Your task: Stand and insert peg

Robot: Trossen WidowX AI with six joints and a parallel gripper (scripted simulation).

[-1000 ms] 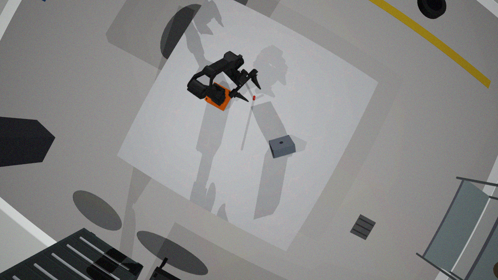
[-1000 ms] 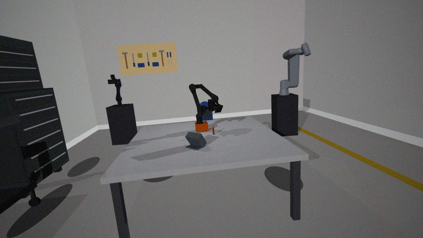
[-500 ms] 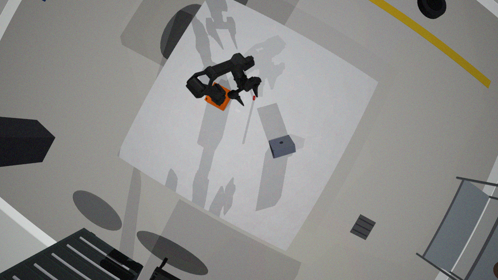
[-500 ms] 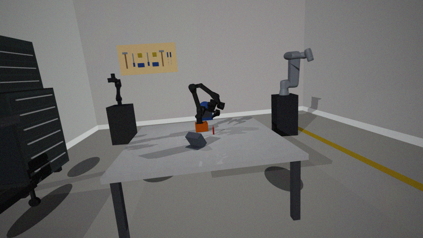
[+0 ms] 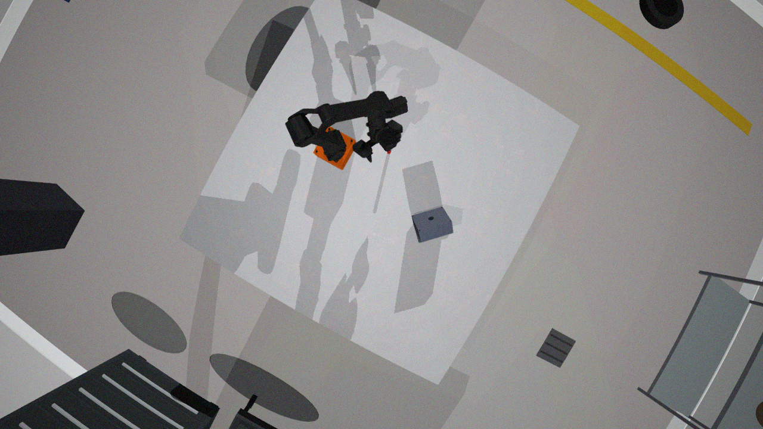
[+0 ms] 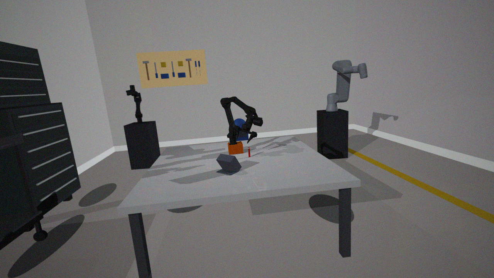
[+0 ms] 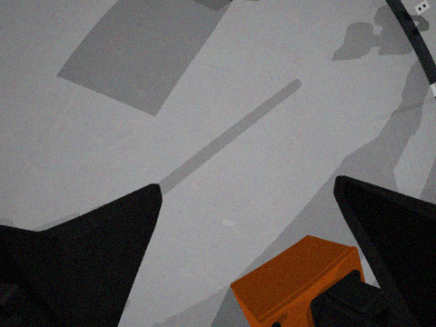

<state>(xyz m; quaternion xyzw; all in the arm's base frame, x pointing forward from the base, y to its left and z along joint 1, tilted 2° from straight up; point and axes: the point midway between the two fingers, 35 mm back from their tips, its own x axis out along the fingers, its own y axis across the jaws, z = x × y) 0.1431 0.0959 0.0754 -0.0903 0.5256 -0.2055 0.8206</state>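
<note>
The red peg lies 70 mm below my gripper tip, 50 mm to the left of it and 10 mm ahead of it. Also, from my gripper tip: panel: 310 mm ahead, 90 mm to the right, 80 mm below.
</note>
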